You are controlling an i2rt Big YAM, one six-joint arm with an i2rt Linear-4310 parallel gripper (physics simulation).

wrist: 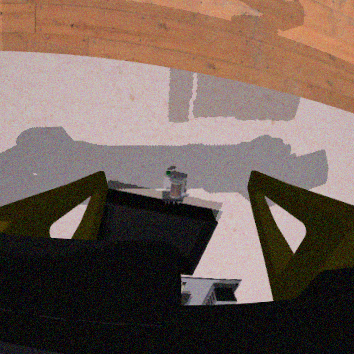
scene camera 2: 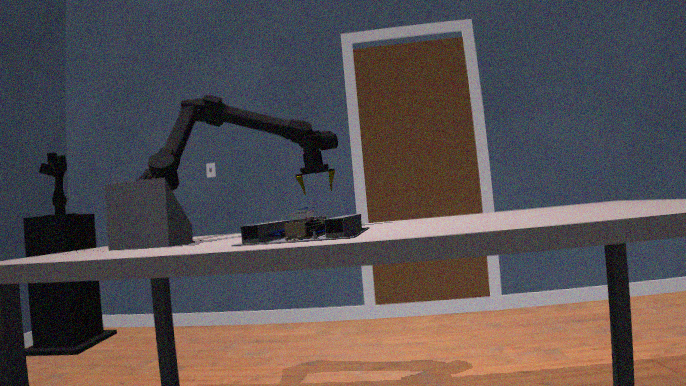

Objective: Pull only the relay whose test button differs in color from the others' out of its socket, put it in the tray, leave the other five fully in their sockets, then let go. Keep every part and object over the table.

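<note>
My gripper is open and empty, high above the assembly on the table. In the wrist view a small clear-cased part, which looks like a relay, shows between the fingers but below them. It has a green spot at its top left and stands at the far edge of a dark box-like part; whether it is seated there I cannot tell. In the scene view faint clear relay tops show above a tan block. The other button colors, the sockets and the tray cannot be told apart.
Dark walls and a thin base plate surround the assembly on the pale table. A pale part with a dark opening shows near the gripper body. The grey arm base stands left. The table's far edge shows in the wrist view.
</note>
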